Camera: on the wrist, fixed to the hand. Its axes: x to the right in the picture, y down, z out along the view.
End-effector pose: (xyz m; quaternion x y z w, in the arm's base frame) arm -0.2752 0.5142 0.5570 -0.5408 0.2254 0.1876 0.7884
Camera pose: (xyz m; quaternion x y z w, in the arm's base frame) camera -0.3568 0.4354 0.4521 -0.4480 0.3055 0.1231 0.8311
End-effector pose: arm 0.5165 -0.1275 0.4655 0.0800 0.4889 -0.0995 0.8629
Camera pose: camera 0.4356 -0.0040 0.4200 0.1974 0.5321 -0.1496 0.8096
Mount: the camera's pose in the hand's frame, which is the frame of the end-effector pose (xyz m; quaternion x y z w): -0.0131 0.0974 -0.1192 0.1258 0.0710 0.0054 0.9895
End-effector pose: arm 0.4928 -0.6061 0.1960 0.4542 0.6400 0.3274 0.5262
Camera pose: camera 0.4006 -0.5749 0.3159 0.4958 0.7094 0.2785 0.4163
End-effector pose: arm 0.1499 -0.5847 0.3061 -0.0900 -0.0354 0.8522 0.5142
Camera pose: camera 0.0937 -0.6458 0.1758 -0.0851 0.1092 0.8441 0.5180
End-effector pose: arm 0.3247 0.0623 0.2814 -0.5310 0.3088 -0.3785 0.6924
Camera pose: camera 0.2381 0.0282 0.1581 -0.4098 0.3100 -0.4473 0.7320
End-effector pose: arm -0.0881 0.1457 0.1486 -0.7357 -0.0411 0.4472 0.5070
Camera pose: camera -0.0508 0.0074 0.0907 -0.6962 0.0556 0.3982 0.5947
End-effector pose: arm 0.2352 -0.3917 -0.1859 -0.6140 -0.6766 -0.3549 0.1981
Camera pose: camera 0.3120 -0.4876 -0.0922 -0.5611 -0.6968 -0.3086 0.3232
